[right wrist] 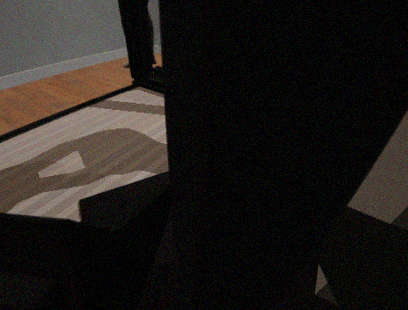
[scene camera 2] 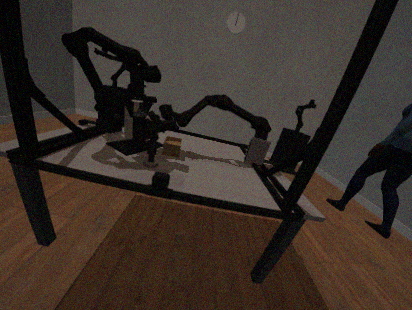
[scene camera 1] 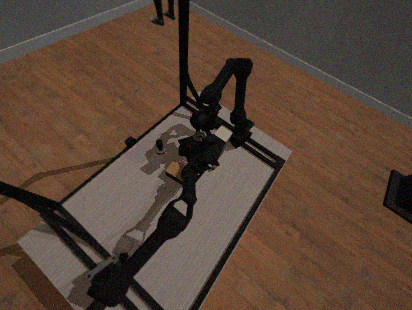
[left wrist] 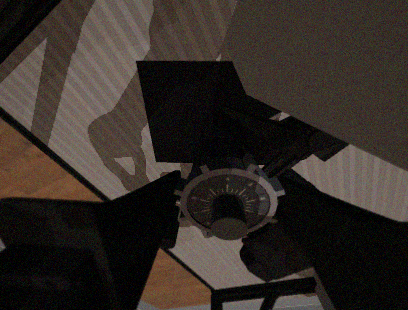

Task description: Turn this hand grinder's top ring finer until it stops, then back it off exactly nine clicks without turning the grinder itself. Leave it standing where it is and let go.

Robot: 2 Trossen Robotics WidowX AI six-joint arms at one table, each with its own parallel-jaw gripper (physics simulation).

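Seen in the pictures: left gripper, fingertip midpoint: (right wrist: 299, 41) (scene camera 2: 138, 117) (scene camera 1: 200, 138) (left wrist: 227, 178); right gripper, fingertip midpoint: (scene camera 2: 133, 133) (left wrist: 205, 131); left arm's base, origin of the base link: (scene camera 2: 108, 117) (scene camera 1: 240, 132); right arm's base, origin of the base link: (scene camera 2: 259, 142) (scene camera 1: 108, 275).
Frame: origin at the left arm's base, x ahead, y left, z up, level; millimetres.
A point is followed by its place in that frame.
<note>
The hand grinder (scene camera 1: 199, 135) @[z 103, x 264, y -56 mm] (scene camera 2: 130, 122) stands upright on a black mat (left wrist: 172, 104) @[z -70, x 218, y -121 mm] (scene camera 2: 125, 147) @[z -70, x 252, y -125 mm]. In the left wrist view its toothed top ring (left wrist: 268, 188) @[z 91, x 246, y -34 mm], with tick marks and a round knob in the middle, lies straight below the camera. My left gripper (left wrist: 227, 178) @[z 67, x 256, y -56 mm] (scene camera 1: 202, 127) hangs over the top and is open, with a finger on each side of the ring. My right gripper (scene camera 1: 195, 151) (scene camera 2: 150, 123) reaches in from the side and is open around the dark grinder body (right wrist: 249, 123), which fills its wrist view. Whether the fingers touch is too dark to tell.
A small wooden box (scene camera 1: 174, 169) @[z -13, x 439, y -9 mm] (scene camera 2: 171, 146) @[z -23, x 444, y -45 mm] lies beside the right arm. A short black peg on a round base (scene camera 1: 160, 146) @[z -4, x 435, y -159 mm] (scene camera 2: 151, 156) @[z -32, x 438, y -184 mm] stands near the table's edge. A black frame post (scene camera 1: 183, 49) @[z 306, x 144, y -399 mm] rises behind the grinder. A person's legs (scene camera 1: 163, 12) (scene camera 2: 347, 190) show on the floor.
</note>
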